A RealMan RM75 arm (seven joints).
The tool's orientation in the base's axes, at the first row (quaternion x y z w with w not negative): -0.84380 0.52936 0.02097 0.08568
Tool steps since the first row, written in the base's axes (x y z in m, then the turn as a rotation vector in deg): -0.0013 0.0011 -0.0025 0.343 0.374 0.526; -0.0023 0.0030 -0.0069 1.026 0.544 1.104; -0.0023 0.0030 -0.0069 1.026 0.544 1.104; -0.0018 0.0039 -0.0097 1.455 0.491 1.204; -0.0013 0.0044 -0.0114 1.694 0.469 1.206
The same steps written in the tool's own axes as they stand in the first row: -0.0012 0.0010 0.0026 -0.249 -0.531 -0.436; -0.0028 0.0016 0.0072 -0.173 -1.287 -0.939; -0.0028 0.0016 0.0072 -0.173 -1.287 -0.939; -0.0030 0.0011 0.0101 0.050 -1.661 -1.023; -0.0030 0.0007 0.0119 0.174 -1.866 -1.015
